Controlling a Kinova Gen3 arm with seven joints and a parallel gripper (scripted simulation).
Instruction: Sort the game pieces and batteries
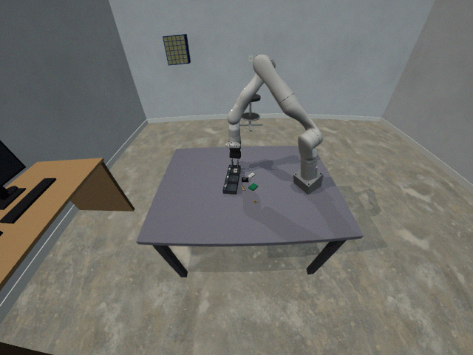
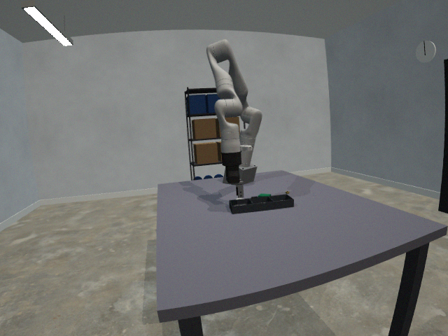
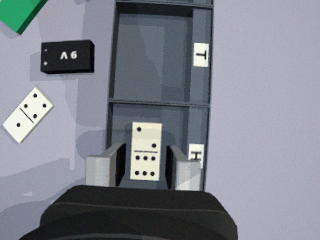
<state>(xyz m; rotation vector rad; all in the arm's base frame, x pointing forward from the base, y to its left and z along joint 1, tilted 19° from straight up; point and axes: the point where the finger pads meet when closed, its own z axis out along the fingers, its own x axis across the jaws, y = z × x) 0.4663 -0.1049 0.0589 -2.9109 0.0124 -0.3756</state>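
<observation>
My hand is 6 cm above the cream domino. From my hand the other things lie so: dark divided bin: 1 cm ahead, 8 cm to the left, 6 cm below; then black 9-volt battery: 9 cm behind, 8 cm to the left, 6 cm below; then white domino: 11 cm behind, 3 cm to the left, 7 cm below.
</observation>
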